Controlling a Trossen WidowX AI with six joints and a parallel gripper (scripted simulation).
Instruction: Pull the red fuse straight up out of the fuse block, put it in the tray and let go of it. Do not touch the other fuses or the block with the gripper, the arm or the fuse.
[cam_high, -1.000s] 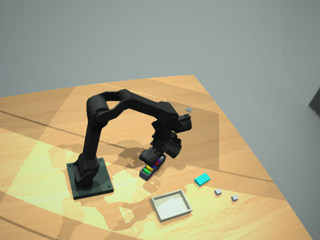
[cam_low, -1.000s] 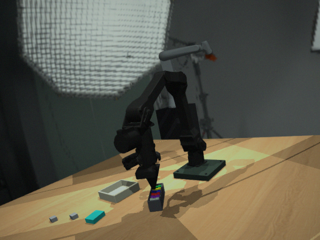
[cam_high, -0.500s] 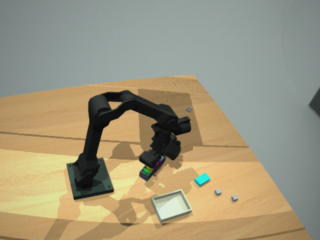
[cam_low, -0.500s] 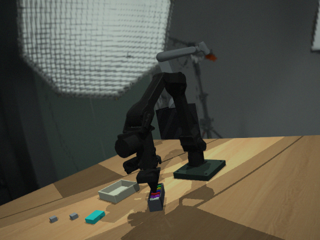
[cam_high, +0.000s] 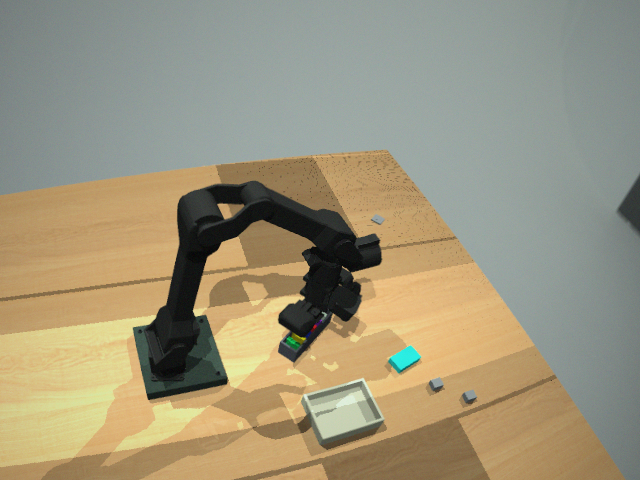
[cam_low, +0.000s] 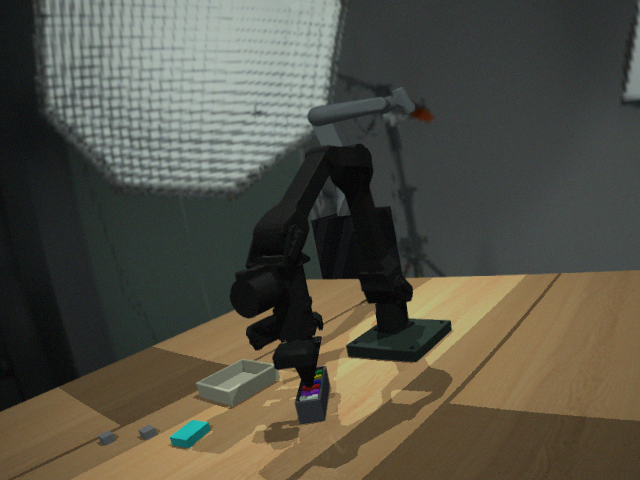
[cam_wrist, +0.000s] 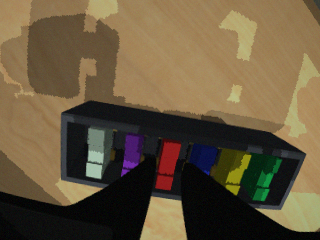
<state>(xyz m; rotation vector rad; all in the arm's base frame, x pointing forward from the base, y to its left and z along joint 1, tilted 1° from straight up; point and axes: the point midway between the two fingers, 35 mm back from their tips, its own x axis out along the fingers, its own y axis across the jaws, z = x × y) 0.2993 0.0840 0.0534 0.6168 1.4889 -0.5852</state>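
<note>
My gripper tip is 20 mm above the blue fuse, 10 mm to the left of it and 10 mm past it. Round my gripper tip: yellow fuse (30 mm to the right, 30 mm behind, 20 mm below); red fuse (20 mm below); purple fuse (20 mm to the left, 20 mm below, 10 mm ahead).
</note>
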